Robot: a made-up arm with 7 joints.
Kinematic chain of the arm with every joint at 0, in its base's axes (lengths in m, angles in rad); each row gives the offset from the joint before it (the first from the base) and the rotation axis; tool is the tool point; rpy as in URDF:
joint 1: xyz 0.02 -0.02 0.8 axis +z
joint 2: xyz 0.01 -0.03 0 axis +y
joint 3: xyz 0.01 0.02 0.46 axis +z
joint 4: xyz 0.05 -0.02 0 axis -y
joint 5: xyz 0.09 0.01 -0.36 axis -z
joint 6: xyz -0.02 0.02 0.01 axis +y
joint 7: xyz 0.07 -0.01 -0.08 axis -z
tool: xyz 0 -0.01 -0.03 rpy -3.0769 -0.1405 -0.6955
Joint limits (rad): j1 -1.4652..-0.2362 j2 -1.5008..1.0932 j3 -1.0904..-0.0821 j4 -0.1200..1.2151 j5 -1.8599..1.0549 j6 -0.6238..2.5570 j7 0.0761..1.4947
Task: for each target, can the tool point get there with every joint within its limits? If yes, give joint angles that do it. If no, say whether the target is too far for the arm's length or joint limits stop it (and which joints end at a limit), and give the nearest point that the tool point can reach.
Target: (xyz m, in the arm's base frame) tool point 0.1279 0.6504 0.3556
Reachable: no: joint limits stop it (at a limit: joint 1, joint 2, joint 3, joint 4, joint 6, joint 7) | nearest point -0.0342 0.1386 0.7422 | short by 0.662 m
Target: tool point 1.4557 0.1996 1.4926
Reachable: no: too far | nearest point 0.6246 -0.1613 1.1171 | short by 0.981 m
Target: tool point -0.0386 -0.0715 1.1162
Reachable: yes | joints -0.3912 -1.1338 -0.3066 0.7993 0.2045 2.1029 0.2423
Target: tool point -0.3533 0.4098 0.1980
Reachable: no: joint limits stop it (at a limit: joint 1, joint 2, joint 3, joint 4, joint 7) | nearest point -0.1387 0.1176 0.7268 | short by 0.641 m
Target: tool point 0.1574 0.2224 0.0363
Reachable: no: joint limits stop it (at a limit: joint 1, joint 2, joint 3, joint 5, joint 7) | nearest point 0.2791 -0.0688 0.5203 | short by 0.578 m
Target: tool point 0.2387 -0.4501 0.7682
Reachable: yes | joints -0.4621 0.5405 -0.6523 0.6560 0.3827 0.0758 0.7871
